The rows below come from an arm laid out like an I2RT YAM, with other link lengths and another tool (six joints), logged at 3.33 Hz.
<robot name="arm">
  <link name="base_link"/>
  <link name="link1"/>
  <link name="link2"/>
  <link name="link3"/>
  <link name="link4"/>
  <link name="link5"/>
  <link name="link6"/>
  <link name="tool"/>
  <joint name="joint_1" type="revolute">
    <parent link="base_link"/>
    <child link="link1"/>
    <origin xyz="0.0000 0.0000 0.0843" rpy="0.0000 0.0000 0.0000"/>
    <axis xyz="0 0 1"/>
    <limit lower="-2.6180" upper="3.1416"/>
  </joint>
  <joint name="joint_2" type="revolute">
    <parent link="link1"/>
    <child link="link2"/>
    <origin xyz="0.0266 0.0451 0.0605" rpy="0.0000 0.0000 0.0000"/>
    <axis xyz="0 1 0"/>
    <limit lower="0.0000" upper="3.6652"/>
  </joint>
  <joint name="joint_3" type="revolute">
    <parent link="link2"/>
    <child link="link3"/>
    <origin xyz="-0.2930 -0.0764 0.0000" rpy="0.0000 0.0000 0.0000"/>
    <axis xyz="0 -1 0"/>
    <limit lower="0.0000" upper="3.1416"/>
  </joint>
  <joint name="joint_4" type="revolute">
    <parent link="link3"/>
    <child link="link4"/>
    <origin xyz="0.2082 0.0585 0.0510" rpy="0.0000 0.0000 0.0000"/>
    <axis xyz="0 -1 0"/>
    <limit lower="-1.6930" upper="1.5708"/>
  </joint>
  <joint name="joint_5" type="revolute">
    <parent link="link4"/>
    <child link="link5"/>
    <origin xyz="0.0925 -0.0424 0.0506" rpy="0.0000 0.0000 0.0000"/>
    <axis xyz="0 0 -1"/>
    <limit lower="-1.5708" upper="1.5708"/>
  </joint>
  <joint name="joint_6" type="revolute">
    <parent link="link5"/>
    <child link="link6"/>
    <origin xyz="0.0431 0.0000 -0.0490" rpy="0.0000 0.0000 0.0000"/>
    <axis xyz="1 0 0"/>
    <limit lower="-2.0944" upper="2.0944"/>
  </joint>
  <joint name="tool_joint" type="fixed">
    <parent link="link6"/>
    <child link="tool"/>
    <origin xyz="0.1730 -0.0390 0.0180" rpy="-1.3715 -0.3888 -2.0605"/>
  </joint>
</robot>
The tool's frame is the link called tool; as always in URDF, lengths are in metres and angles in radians.
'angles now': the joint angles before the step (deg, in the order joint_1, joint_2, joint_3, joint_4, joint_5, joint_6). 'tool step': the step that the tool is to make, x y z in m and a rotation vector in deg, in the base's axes. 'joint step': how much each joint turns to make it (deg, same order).
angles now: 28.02, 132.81, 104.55, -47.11, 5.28, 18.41
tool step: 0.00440, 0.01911, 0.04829, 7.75, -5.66, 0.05
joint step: 0.02, -8.22, -5.38, 5.73, -3.96, 1.32
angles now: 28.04, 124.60, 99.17, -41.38, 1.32, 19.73
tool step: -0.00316, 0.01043, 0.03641, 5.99, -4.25, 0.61
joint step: -0.19, -6.97, -5.85, 5.45, -3.31, 0.76
